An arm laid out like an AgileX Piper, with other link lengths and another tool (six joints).
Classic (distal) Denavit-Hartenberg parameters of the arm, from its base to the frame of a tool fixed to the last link. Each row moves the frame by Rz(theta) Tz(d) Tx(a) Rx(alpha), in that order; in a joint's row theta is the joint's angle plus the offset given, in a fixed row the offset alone. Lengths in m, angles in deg.
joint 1: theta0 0; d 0.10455; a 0; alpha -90
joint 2: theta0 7.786; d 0; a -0.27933; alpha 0
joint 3: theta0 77.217; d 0; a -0.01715; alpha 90
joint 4: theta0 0; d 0.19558; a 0; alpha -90
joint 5: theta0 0; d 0; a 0; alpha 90
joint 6: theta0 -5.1; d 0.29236; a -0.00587; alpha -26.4
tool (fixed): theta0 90; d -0.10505; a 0; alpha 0
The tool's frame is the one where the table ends.
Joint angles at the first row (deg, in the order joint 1, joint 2, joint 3, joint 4, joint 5, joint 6):
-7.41 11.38 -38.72 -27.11 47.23 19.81
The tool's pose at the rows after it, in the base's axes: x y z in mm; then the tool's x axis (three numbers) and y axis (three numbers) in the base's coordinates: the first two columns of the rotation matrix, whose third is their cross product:
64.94, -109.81, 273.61, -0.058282, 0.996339, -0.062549, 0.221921, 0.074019, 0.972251
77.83, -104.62, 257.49, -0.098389, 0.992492, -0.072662, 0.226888, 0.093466, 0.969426
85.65, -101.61, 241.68, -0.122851, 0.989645, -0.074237, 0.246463, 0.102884, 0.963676
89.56, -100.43, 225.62, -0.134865, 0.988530, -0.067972, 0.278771, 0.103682, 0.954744
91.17, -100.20, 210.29, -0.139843, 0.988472, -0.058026, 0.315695, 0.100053, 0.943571
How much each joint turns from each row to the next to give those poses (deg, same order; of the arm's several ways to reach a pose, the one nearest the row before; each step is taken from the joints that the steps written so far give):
0.00 -0.73 6.70 0.69 -7.32 0.04
0.00 -0.10 5.28 0.29 -5.32 0.00
0.00 0.04 4.02 0.06 -3.14 0.00
0.00 0.03 3.13 0.00 -1.30 0.00
0.00 0.02 2.54 0.00 -0.33 0.00

